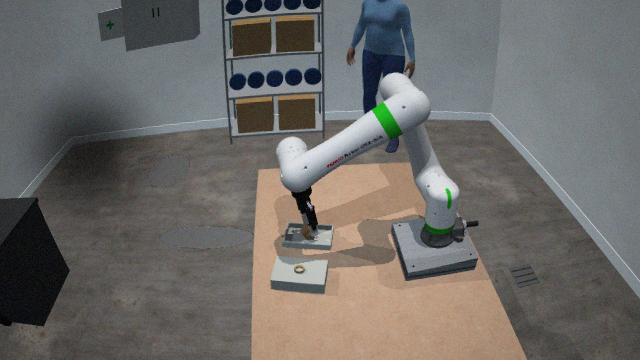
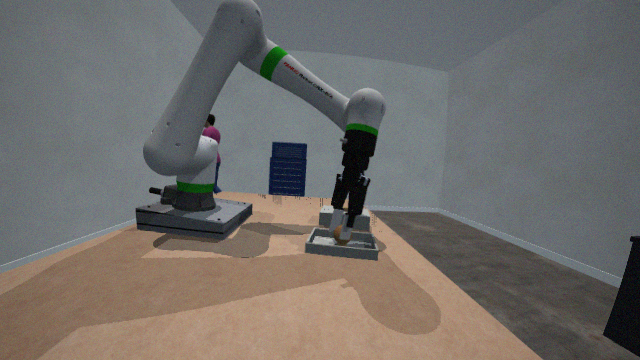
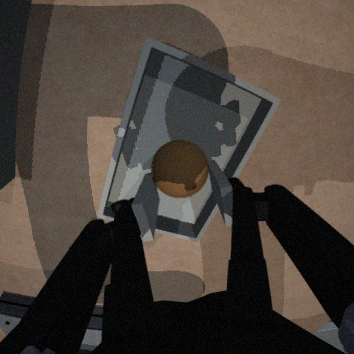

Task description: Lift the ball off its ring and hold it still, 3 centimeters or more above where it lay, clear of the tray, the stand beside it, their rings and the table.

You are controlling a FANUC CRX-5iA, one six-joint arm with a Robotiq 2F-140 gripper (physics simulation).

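Frame: origin at the arm's base, x ahead, y left, z up, level; metres.
Seen in the pictures: gripper, fingertip midpoint: (image 1: 311,230) (image 2: 338,235) (image 3: 182,180); arm's base at its link origin: (image 1: 437,235) (image 2: 194,205).
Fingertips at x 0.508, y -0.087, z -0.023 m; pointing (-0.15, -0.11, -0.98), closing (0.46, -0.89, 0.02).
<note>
Offsets run from my fingertips to a thing's top centre. "pt": to the spot under its first point. Level surfaces: height alone.
The orange-brown ball @[dx +0.013, dy +0.007, dz +0.029 m] (image 1: 305,232) (image 2: 342,241) (image 3: 180,167) is low inside the grey tray @[dx +0.012, dy +0.007, dz -0.009 m] (image 1: 307,246) (image 2: 341,251) (image 3: 250,86). My gripper (image 1: 308,231) (image 2: 340,233) (image 3: 182,180) points down into the tray and is shut on the ball, with one grey fingertip at each side of it. The ball's own ring is hidden beneath it; I cannot tell whether there is a gap between them. The pale stand (image 1: 300,283) (image 2: 325,217) (image 3: 9,100) is beside the tray, and a gold ring @[pt dx +0.037, dy +0.268, dz +0.017 m] (image 1: 299,273) lies on its top.
The tray and stand rest on the tan table @[dz -0.037 m] (image 1: 390,320) (image 2: 225,310). The arm's grey base plate (image 1: 415,265) (image 2: 175,223) is on the table, away from the tray. A shelf rack (image 1: 275,95) and a person (image 1: 385,30) are beyond the table.
</note>
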